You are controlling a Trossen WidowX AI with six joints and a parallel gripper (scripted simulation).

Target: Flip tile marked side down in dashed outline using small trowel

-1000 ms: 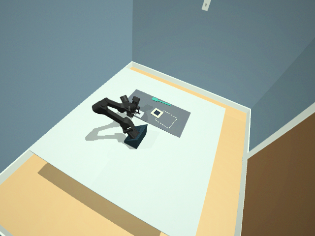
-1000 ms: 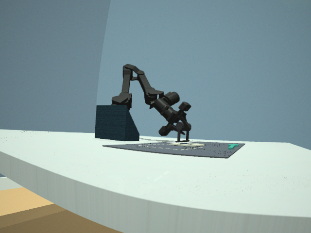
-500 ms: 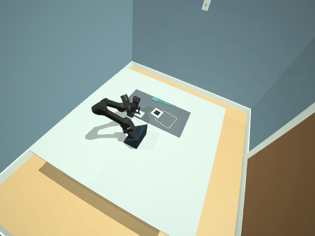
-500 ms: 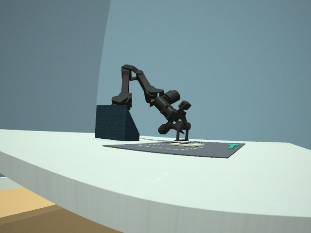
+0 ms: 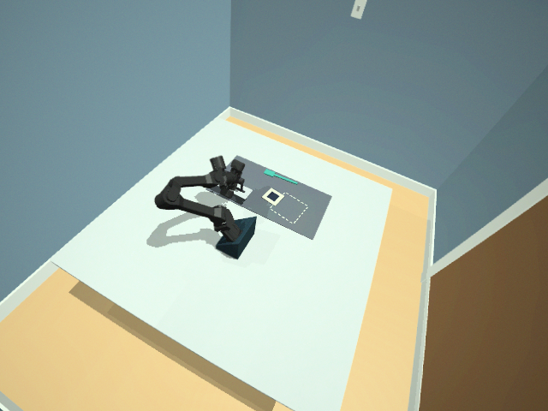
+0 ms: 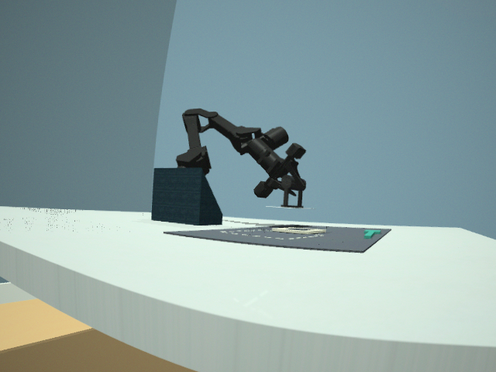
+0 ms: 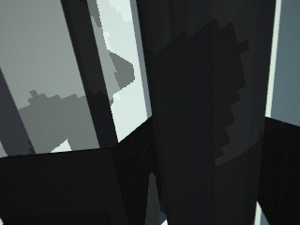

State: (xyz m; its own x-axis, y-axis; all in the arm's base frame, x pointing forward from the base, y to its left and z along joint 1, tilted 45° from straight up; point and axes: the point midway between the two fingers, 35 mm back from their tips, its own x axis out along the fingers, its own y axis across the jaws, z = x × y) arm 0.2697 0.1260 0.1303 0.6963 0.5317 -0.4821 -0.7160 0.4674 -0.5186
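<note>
Right now the dark grey mat is 10 cm ahead of my gripper tip, 15 cm to the right of it and 12 cm below it. Also, from my gripper tip: teal trowel: 24 cm ahead, 12 cm to the right, 10 cm below; then cream tile: 8 cm ahead, 18 cm to the right, 10 cm below.
</note>
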